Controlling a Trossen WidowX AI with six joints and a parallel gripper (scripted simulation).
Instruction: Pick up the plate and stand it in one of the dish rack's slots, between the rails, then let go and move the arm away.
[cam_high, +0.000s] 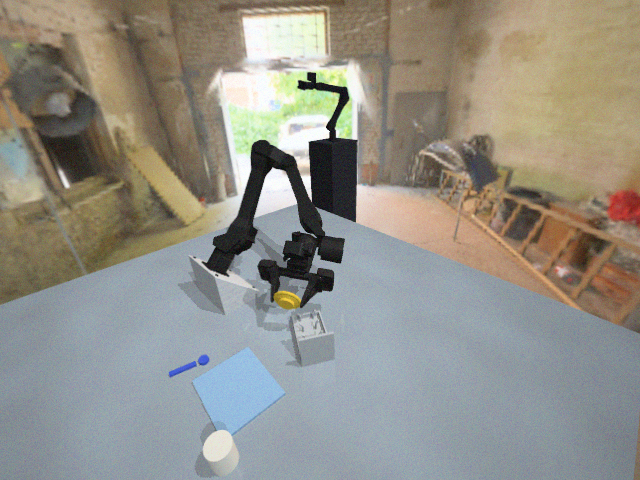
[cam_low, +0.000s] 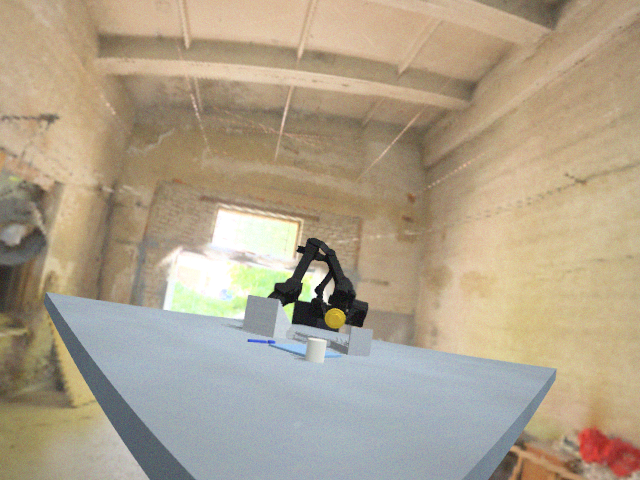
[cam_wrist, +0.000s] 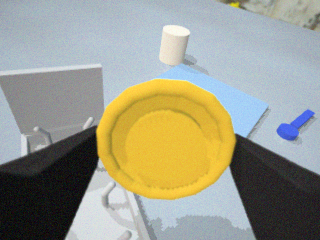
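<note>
Now: the grey dish rack 70 mm below my gripper tip, 50 mm ahead of it and 30 mm to the left of it. The rest, counted from my gripper tip: light blue mat 160 mm to the right, 90 mm below, 50 mm ahead; blue spoon 210 mm to the right, 90 mm below, 60 mm behind; yellow plate 10 mm to the left.
</note>
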